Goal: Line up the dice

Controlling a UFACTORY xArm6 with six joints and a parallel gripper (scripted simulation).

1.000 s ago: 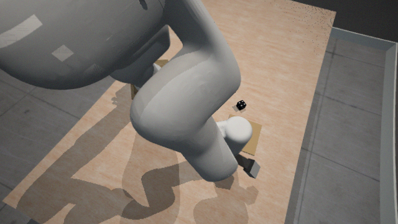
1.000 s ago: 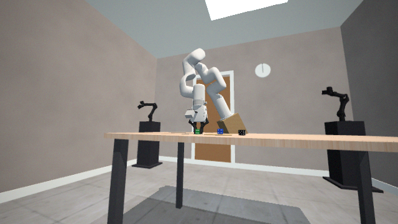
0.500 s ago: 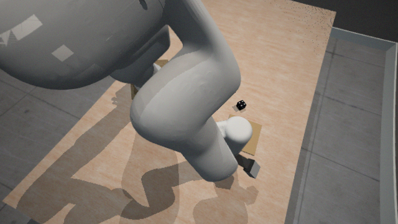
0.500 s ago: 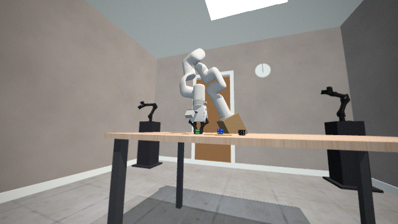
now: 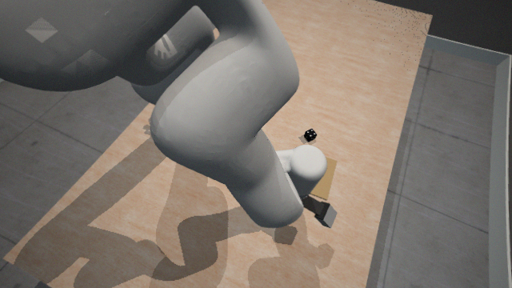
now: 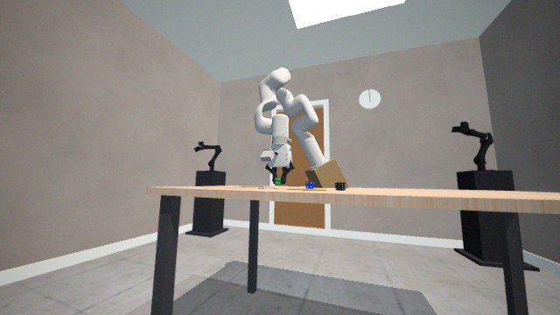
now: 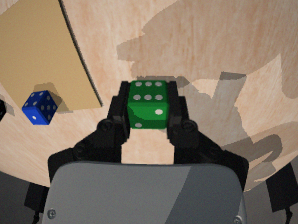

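Now: hand 13 cm to the right of the tan mat, 4 cm short of it and 4 cm above it. Round my hand: green die 1 cm below; black die 25 cm to the left, 2 cm below, 1 cm behind; blue die 13 cm to the left, 2 cm below, 1 cm behind.
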